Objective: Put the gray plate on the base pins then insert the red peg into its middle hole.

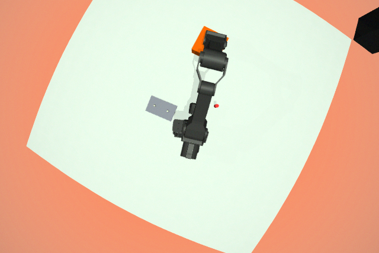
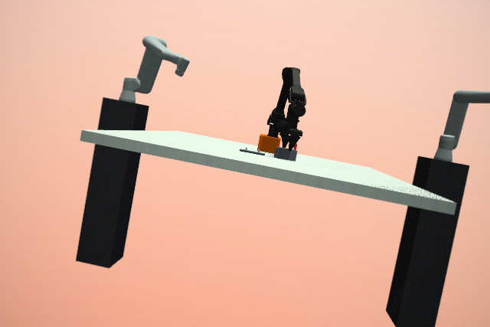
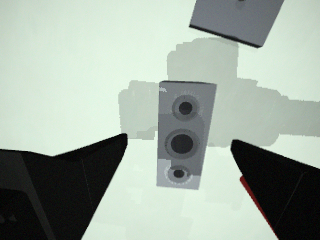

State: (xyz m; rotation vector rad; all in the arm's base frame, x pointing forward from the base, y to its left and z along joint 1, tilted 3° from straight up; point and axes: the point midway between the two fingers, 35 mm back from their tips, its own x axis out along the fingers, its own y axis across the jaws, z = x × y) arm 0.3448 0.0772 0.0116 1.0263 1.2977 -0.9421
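My gripper tip is 1 cm above the gray plate. The rest, counted from my gripper tip: red peg (12 cm behind, 4 cm to the left).
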